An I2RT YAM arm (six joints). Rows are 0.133 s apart.
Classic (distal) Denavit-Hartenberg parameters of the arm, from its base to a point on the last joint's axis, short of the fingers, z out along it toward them. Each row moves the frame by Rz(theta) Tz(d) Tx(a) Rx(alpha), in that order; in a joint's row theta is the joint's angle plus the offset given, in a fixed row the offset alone. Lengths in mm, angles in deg.
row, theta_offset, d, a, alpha
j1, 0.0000, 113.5, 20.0, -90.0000
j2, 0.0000, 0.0, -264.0, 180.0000
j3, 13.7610, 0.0, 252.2, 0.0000
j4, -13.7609, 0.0, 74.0, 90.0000
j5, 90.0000, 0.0, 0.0, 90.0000
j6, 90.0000, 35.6, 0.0, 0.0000
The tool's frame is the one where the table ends.
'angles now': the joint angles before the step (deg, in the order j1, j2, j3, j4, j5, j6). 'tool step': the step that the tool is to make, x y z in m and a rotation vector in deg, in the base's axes. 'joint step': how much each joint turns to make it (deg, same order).
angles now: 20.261, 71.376, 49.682, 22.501, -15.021, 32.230
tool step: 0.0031, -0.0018, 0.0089, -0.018, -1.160, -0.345
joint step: -0.561, 0.333, 1.839, -0.532, -0.225, -0.423
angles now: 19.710, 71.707, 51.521, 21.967, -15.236, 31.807
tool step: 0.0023, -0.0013, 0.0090, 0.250, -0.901, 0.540
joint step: -0.505, 0.278, 1.844, -0.640, -1.047, -0.024
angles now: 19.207, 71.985, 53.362, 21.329, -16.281, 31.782
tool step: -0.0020, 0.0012, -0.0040, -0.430, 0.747, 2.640
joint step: 0.049, -0.200, -0.671, -0.394, -2.595, -0.060
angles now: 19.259, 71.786, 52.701, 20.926, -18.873, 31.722
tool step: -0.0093, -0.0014, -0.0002, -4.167, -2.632, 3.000
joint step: -0.017, -2.057, -1.109, -1.597, -3.145, -5.037
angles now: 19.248, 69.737, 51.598, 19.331, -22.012, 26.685
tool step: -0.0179, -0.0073, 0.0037, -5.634, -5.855, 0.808
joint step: -0.382, -4.611, -2.202, -1.728, -1.385, -7.807
